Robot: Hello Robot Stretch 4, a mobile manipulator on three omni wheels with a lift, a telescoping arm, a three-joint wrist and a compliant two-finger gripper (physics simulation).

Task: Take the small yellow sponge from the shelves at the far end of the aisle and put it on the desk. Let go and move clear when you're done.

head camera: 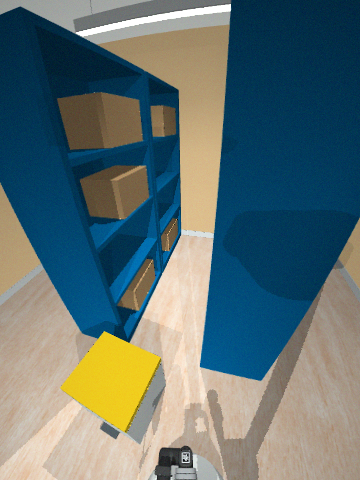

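Places are measured from the robot's base along level axes (x right, y ahead, z up), in centimetres.
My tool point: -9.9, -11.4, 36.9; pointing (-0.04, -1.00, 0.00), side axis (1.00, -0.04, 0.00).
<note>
Ahead of a thing's pixels: the offset from my tool point to its top centre, as dx, dy, dz.
The small yellow sponge does not show in this view, and I see no desk. Blue shelves (146, 112) with two columns of compartments stand along the left of the aisle. The plain blue end panel of another tall unit (285, 165) stands on the right. The aisle runs between them to a tan wall. Part of my black and grey wrist shows at the bottom edge; the gripper's fingers do not show.
A grey cabinet with a flat yellow top {-30.0, +58.5, +5.3} (114, 381) stands at the near end of the left shelves. Cardboard boxes (102, 121) {-38.6, +159.5, +86.4} (116, 192) (163, 121) {-40.5, +152.2, -5.0} (139, 286) (170, 235) sit in the left shelves. The far wall (200, 150) closes the aisle.
</note>
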